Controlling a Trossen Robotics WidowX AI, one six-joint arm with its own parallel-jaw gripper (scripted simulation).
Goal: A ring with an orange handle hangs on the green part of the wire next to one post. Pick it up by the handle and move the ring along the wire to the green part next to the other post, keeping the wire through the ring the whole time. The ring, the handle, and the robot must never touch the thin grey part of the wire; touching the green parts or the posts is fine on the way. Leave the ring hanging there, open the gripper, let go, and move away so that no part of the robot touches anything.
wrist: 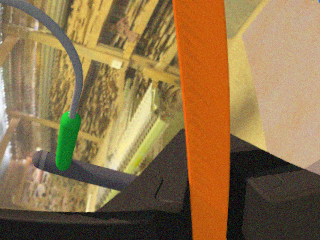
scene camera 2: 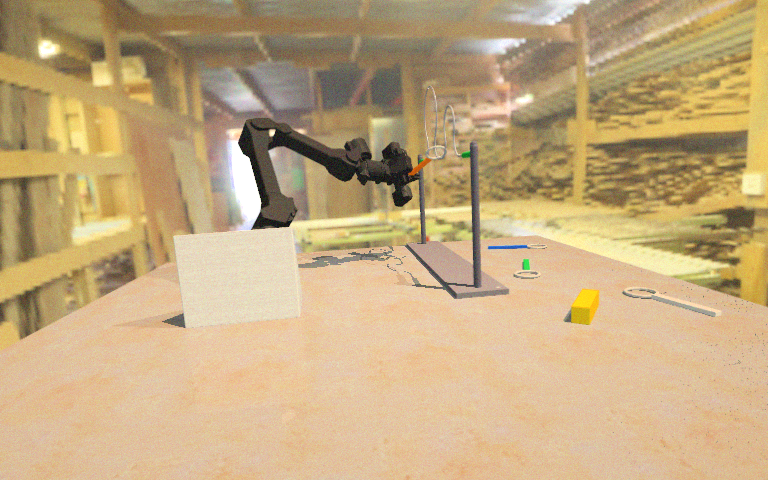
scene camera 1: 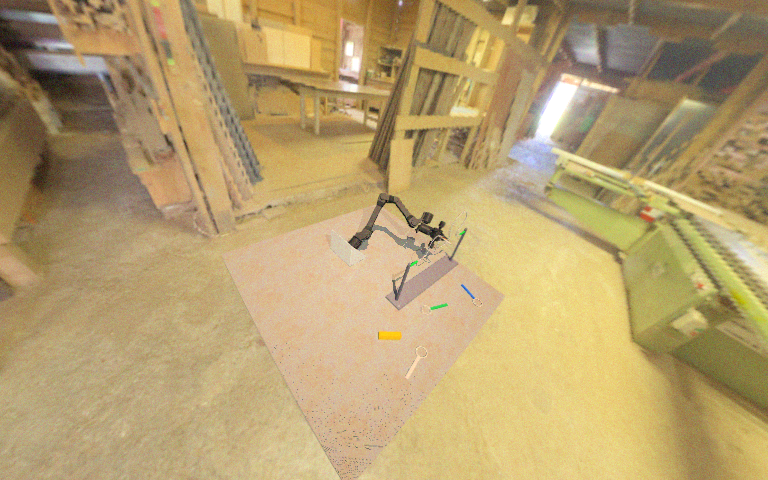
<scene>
In view: the gripper [scene camera 2: 418, 177] and a yellow block [scene camera 2: 583, 309].
The gripper shows as well in the wrist view [wrist: 198, 139]. The wrist view misses the yellow block: it is out of frame.
</scene>
